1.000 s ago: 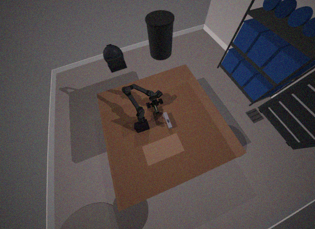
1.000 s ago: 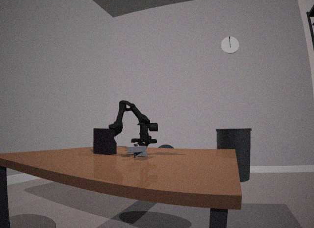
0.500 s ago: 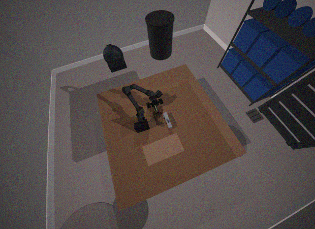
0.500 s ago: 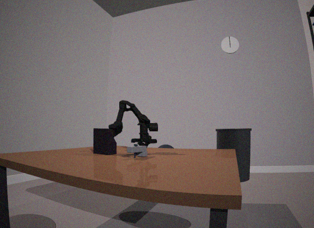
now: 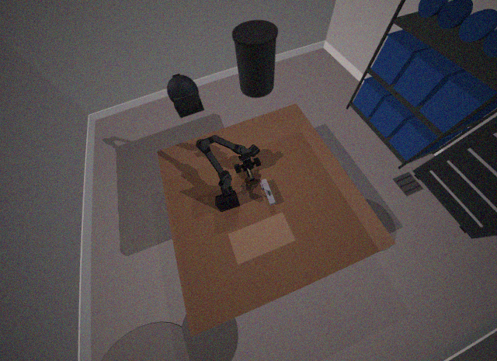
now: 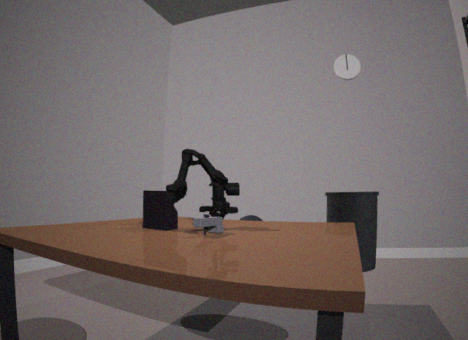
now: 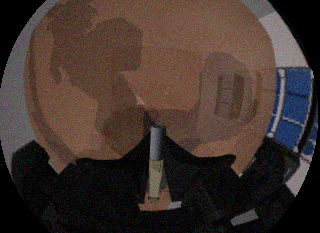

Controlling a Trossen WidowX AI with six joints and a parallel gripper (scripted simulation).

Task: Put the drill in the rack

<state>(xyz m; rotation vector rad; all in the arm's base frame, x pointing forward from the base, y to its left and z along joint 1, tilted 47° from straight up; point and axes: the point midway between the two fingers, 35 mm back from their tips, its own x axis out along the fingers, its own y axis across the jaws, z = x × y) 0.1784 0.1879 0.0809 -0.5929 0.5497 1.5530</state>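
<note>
The drill lies 4 cm to the right of my gripper tip and 4 cm above it. Round my gripper tip: thin dark pin 8 cm ahead, 25 cm to the right, 5 cm above; greenish rack 6 cm to the right, 1 cm above; light grey block 8 cm ahead, 22 cm to the right, 4 cm above.
</note>
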